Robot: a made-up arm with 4 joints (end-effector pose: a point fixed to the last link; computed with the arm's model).
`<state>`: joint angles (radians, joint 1 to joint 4).
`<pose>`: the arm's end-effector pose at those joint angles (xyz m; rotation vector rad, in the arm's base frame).
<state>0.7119 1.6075 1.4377 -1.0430</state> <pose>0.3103 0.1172 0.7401 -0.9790 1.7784 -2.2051</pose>
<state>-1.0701 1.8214 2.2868 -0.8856</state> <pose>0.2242 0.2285 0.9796 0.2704 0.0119 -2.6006</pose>
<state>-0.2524 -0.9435 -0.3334 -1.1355</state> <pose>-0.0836 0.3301 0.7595 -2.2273 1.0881 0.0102</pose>
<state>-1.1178 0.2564 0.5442 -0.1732</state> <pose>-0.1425 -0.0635 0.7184 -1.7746 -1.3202 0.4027</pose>
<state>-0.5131 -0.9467 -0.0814 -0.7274</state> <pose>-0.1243 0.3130 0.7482 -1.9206 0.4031 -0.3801</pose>
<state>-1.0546 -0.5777 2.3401 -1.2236</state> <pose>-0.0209 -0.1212 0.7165 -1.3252 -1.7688 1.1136</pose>
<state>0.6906 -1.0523 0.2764 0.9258</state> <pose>-0.1554 0.1707 1.0314 -0.6521 0.2355 -0.3205</pose>
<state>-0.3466 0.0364 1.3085 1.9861</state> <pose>-0.0934 -0.1379 0.7654 1.1463 0.0848 0.1896</pose>
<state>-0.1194 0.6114 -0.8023 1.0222</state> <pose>-0.1208 -0.0789 0.6963 -0.7010 -1.4687 0.2516</pose>
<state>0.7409 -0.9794 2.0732 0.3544</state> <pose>-0.1222 -0.1099 0.8895 0.8474 0.3436 0.3009</pose>
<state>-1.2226 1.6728 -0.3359 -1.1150</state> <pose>0.0132 -0.1230 0.8003 1.9371 1.1791 0.1564</pose>
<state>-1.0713 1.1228 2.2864 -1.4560</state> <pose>0.1692 0.0349 1.0194 0.7093 1.0463 -2.2567</pose>
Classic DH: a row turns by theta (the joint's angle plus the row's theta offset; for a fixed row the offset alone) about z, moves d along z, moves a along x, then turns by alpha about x. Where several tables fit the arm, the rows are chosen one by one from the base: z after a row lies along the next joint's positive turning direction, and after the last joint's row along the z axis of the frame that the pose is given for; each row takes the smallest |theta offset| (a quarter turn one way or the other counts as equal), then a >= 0, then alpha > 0; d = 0 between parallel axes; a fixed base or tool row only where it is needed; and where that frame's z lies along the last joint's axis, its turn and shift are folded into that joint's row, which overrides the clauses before.
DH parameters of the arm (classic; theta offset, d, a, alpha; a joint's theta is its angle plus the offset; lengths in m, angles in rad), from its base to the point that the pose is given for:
base (fixed): -0.0855 0.7853 0.0558 -1.3574
joint 1: 0 0.1265 -0.0211 1.3574
joint 2: -0.5821 0.02 0.0119 -1.0062
joint 3: -1.1716 -0.094 0.0342 -1.0204
joint 4: -0.548 -0.2244 0.0638 2.3165
tool (fixed): 1.6023 -0.0247 0 0

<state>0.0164 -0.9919 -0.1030 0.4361</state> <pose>-0.1997 0.2643 0.8459 -1.2662 -0.0975 -0.5041</pose>
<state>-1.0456 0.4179 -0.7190 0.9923</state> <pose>-0.0205 -0.0297 0.5673 -1.1132 -2.0916 -0.3718</pose>
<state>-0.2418 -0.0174 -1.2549 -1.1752</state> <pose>-0.0637 0.1835 0.6047 -2.9242 0.8283 -0.7090</pose>
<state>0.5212 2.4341 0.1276 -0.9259</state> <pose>0.2940 0.0484 0.7655 -0.0559 2.7003 -1.4380</pose>
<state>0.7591 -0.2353 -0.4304 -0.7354</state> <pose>-0.1447 0.1260 0.9922 -2.0841 0.2021 1.2609</pose>
